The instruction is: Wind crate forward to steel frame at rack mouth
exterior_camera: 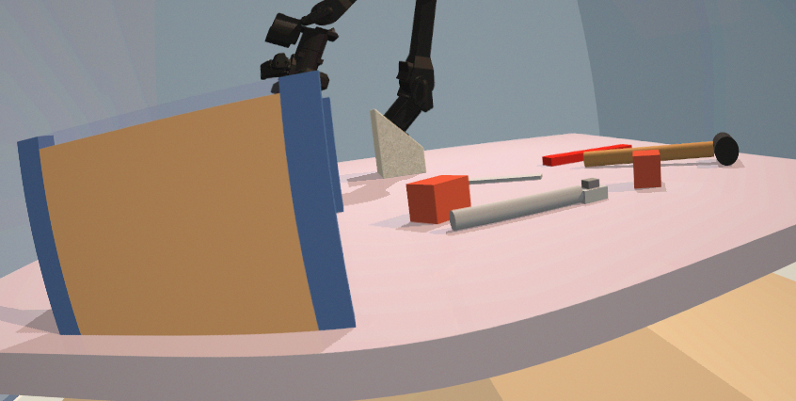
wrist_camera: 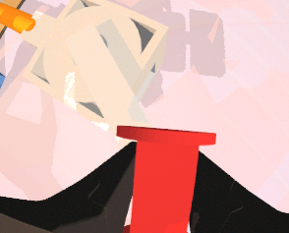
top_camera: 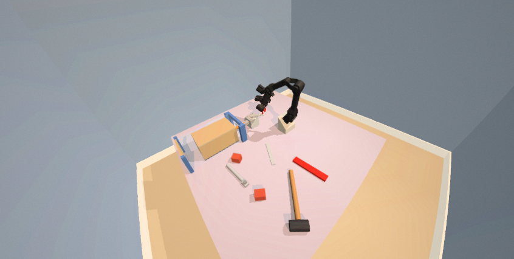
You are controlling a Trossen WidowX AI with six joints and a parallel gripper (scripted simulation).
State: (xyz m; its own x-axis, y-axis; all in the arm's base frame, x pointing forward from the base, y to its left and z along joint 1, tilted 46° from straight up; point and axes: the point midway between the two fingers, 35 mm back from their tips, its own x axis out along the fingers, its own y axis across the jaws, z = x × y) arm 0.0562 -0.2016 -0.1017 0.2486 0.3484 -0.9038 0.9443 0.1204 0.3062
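The pale crank arm lies 3 cm below my gripper tip, 3 cm ahead of it and 1 cm to the right of it. The rest, counted from my gripper tip: red knob 2 cm to the left; pale winch 10 cm below, 6 cm ahead, 5 cm to the right; blue frame 23 cm ahead, 7 cm to the right, 3 cm below.
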